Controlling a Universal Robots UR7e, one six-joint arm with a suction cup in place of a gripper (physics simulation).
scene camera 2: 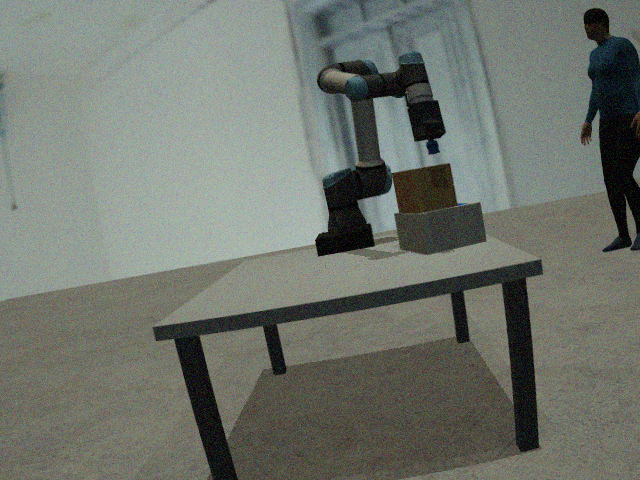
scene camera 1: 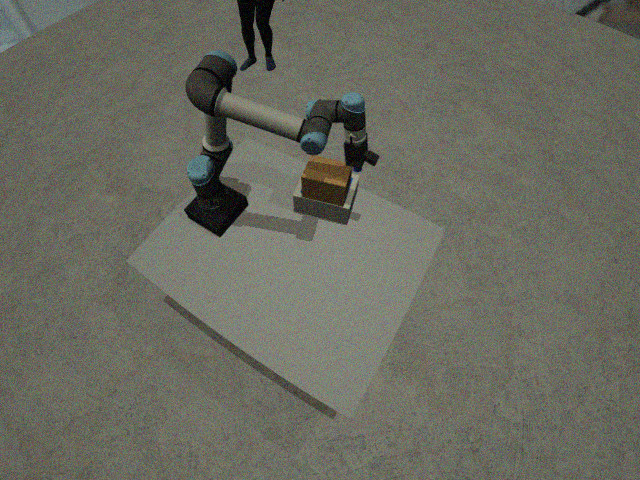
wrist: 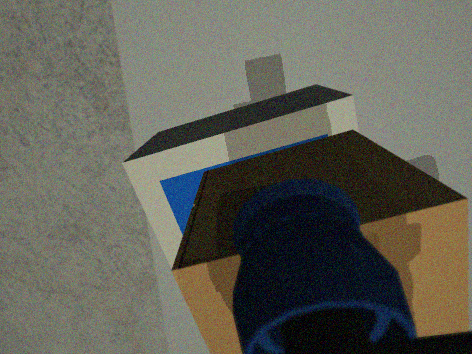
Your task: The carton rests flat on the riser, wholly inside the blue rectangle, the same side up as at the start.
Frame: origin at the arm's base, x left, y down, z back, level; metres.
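Seen in the pictures: end effector, tool point: (scene camera 2: pixel 433 152) (scene camera 1: pixel 357 169) (wrist: pixel 295 233); arm's base, origin of the base link: (scene camera 2: pixel 347 230) (scene camera 1: pixel 213 198).
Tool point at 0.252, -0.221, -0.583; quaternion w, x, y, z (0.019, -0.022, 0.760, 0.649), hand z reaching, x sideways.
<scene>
Offsets run from my tool point to a thing's top centre, as dx, dy, dz. Level surfaces: height alone.
The brown carton @[-0.026, +0.037, +0.116] (scene camera 1: pixel 325 180) (scene camera 2: pixel 426 188) (wrist: pixel 440 270) rests on the grey riser @[+0.003, +0.167, +0.128] (scene camera 1: pixel 323 208) (scene camera 2: pixel 439 231) (wrist: pixel 195 147) and looks level. Part of the blue rectangle @[+0.003, +0.167, +0.128] (scene camera 2: pixel 461 204) (wrist: pixel 182 192) shows beside the carton: a wedge at its left and a thin strip along its far side in the wrist view. The rest of the rectangle is hidden, so I cannot tell whether the carton is wholly inside it. My gripper (scene camera 1: pixel 357 169) (scene camera 2: pixel 433 150) (wrist: pixel 298 202), a blue suction cup, is open and empty. It hangs above the carton, with a gap between them in the scene camera 2 view.
The riser stands on the light table @[dy +0.287] (scene camera 1: pixel 289 289) (scene camera 2: pixel 289 289), near an edge. The arm's black base (scene camera 1: pixel 217 206) (scene camera 2: pixel 345 240) is beside it on the table. A person (scene camera 1: pixel 256 31) (scene camera 2: pixel 615 103) stands on the floor beyond the table.
</scene>
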